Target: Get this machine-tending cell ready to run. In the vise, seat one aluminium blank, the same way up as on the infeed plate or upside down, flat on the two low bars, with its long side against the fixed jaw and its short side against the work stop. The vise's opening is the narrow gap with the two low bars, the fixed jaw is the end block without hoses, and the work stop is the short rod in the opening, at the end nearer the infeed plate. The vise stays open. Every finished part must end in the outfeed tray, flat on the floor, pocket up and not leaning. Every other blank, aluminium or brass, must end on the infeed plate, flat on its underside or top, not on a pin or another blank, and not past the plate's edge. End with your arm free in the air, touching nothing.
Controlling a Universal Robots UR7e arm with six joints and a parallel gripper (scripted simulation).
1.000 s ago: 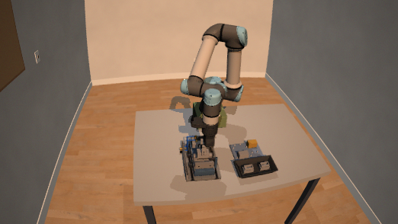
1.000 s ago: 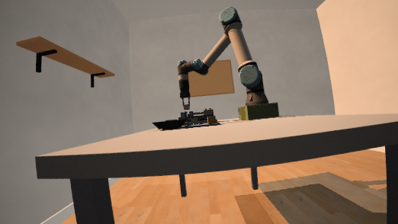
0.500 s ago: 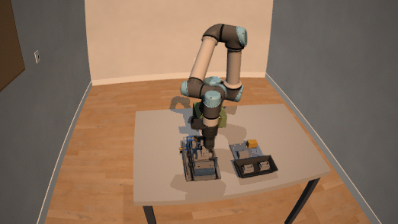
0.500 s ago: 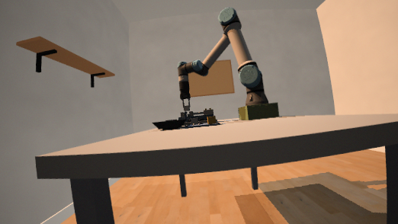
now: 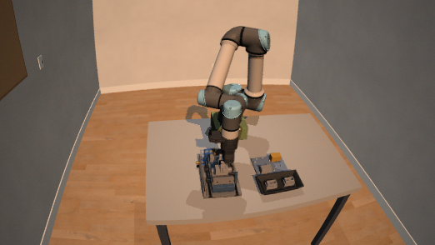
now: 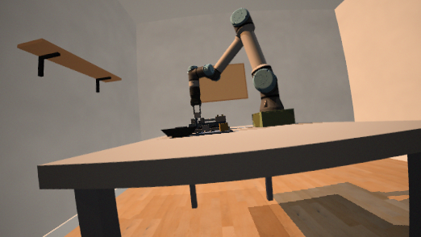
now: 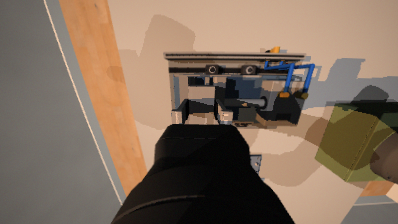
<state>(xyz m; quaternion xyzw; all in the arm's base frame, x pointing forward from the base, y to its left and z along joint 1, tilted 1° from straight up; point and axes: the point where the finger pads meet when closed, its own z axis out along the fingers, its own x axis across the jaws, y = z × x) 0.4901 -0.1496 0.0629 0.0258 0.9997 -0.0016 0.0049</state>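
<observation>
Right now the vise is 7 cm behind my hand, 1 cm to the left of it and 11 cm below it. From my hand the other things lie so: brass blank (15 cm behind, 35 cm to the left, 12 cm below).
</observation>
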